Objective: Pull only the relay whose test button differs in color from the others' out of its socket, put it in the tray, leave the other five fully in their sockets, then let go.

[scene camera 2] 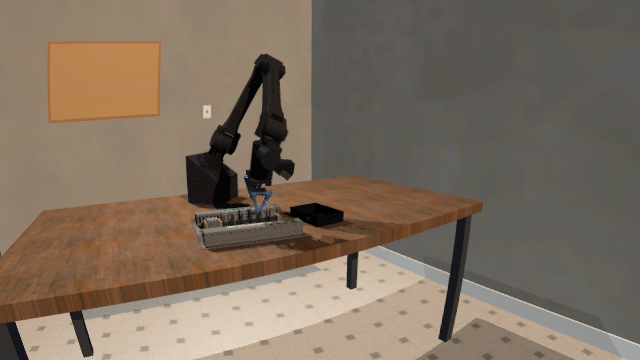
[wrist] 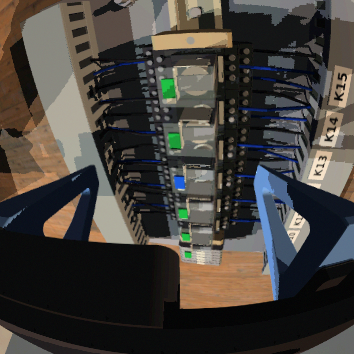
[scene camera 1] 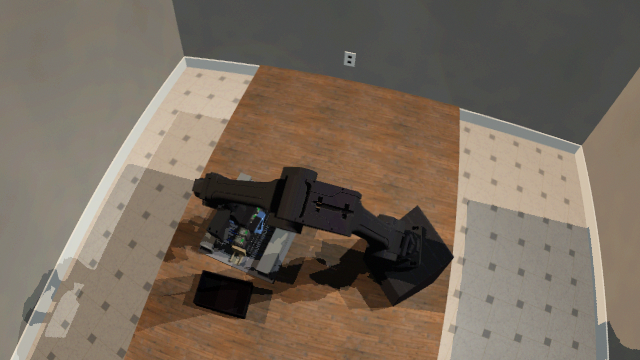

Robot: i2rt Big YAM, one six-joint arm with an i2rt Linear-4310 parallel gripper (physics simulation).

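Places are measured from the arm's base along level axes (x right, y ahead, z up), in centimetres.
Pixels of known places: gripper, fingertip midpoint: [scene camera 2: 255, 205] [wrist: 175, 173] [scene camera 1: 248, 226]; arm's base at its link origin: [scene camera 2: 210, 165] [scene camera 1: 407, 246].
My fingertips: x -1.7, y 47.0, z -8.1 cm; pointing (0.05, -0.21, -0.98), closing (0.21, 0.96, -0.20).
For each thing: its top centre in the pictures, then the offset to it from my fingertips. "spot": a spot on its surface instead.
- relay with the blue test button, top centre: [wrist: 193, 214] [scene camera 2: 243, 208] dx +4.3, dy +0.2, dz -0.6 cm
- top relay at its top centre: [wrist: 184, 88] [scene camera 1: 239, 239] [scene camera 2: 270, 205] dx -4.7, dy +1.3, dz -0.6 cm
- second relay at its top centre: [wrist: 188, 141] [scene camera 1: 244, 231] dx -1.7, dy +1.0, dz -0.6 cm
- black tray at a spot on its surface: [scene camera 1: 223, 295] spot: dx -21.9, dy +2.1, dz -7.2 cm
- tan end block at its top centre: [wrist: 189, 40] [scene camera 1: 238, 248] dx -6.6, dy +1.6, dz -3.5 cm
Six clear relays stand in one row of sockets in the wrist view. The relay with the blue test button [wrist: 199, 181] is third from the top; the others, such as the top relay [wrist: 197, 86] and the second relay [wrist: 196, 140], have green buttons. My gripper [wrist: 175, 173] [scene camera 2: 259, 209] is open and empty, its blue fingers wide apart on either side of the row, above the relays. How high the tips are over the blue-button relay I cannot tell exactly. The black tray [scene camera 1: 223, 295] [scene camera 2: 317, 214] stands beside the panel.
Grey wire ducts [wrist: 62, 125] [scene camera 2: 252, 234] run along both sides of the row. A tan end block [wrist: 192, 41] sits at the row's top end in the wrist view. Blue and black wires run from the sockets to the ducts. The arm's base [scene camera 1: 410, 270] [scene camera 2: 205, 180] stands behind.
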